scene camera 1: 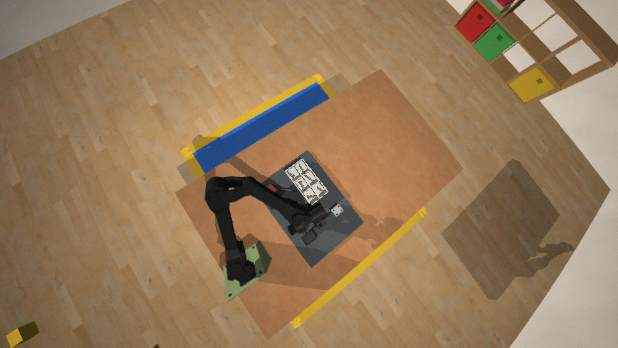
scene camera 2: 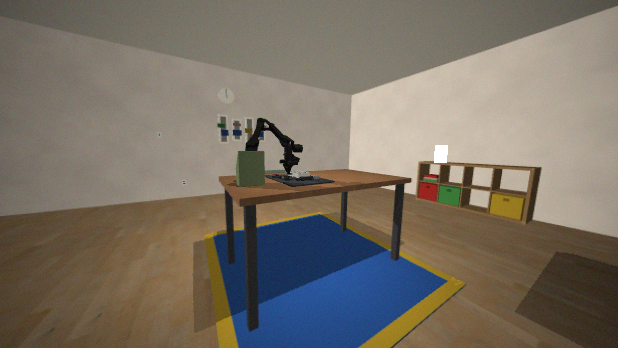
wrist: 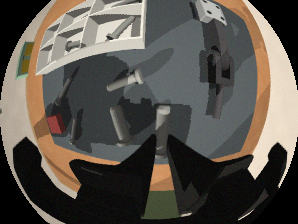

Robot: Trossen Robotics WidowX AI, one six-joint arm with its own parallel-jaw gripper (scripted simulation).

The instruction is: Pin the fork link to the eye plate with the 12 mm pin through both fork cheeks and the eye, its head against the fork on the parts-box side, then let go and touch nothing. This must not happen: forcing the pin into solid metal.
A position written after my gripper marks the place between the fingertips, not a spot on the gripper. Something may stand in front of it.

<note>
In view: my gripper [wrist: 161, 138], a white parts box [scene camera 1: 310, 187], a dark fork link [wrist: 214, 74] and a dark mat [scene camera 1: 337, 229].
The dark mat is seen too in the wrist view [wrist: 173, 64].
</note>
